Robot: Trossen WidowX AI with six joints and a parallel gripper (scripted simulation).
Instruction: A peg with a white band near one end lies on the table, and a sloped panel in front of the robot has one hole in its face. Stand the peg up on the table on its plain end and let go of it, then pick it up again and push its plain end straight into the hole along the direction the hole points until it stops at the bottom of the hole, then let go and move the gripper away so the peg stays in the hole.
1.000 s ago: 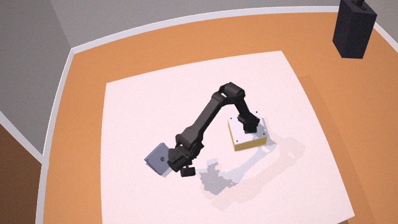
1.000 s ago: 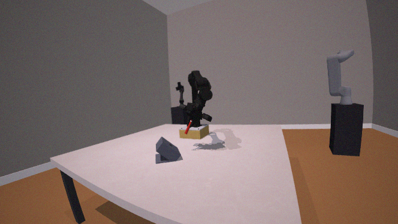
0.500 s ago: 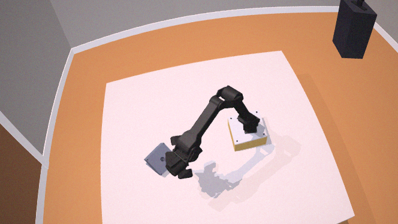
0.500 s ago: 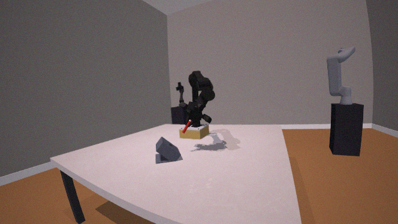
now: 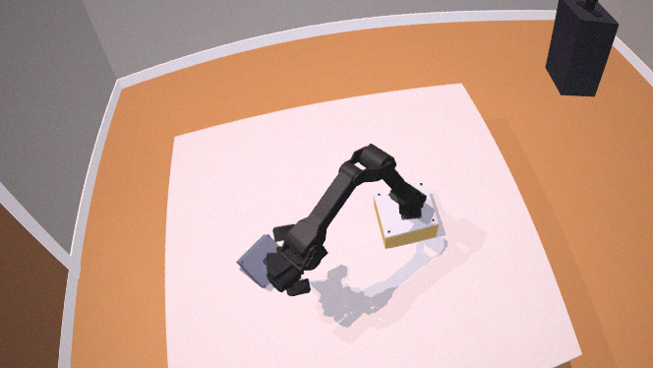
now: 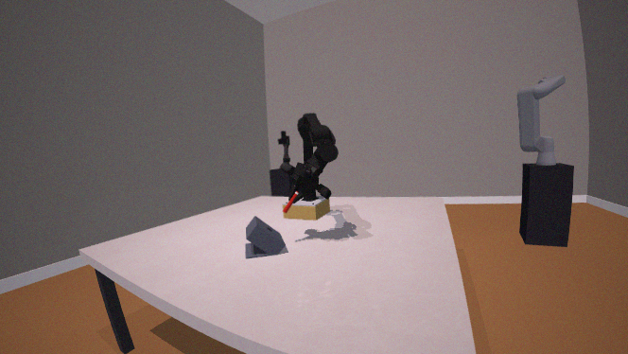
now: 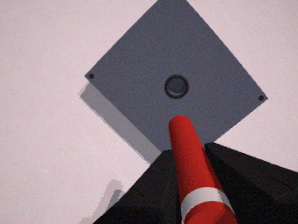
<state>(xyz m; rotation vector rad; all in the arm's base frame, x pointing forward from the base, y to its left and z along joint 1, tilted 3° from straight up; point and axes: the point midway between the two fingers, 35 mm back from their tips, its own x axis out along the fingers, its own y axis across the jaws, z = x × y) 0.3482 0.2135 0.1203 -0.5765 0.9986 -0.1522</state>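
My gripper tip is 8 cm short of the grey sloped panel, 6 cm to the left of it and 10 cm above it. From my gripper tip the other things lie so: red peg 1 cm behind, 1 cm to the left, 1 cm above.
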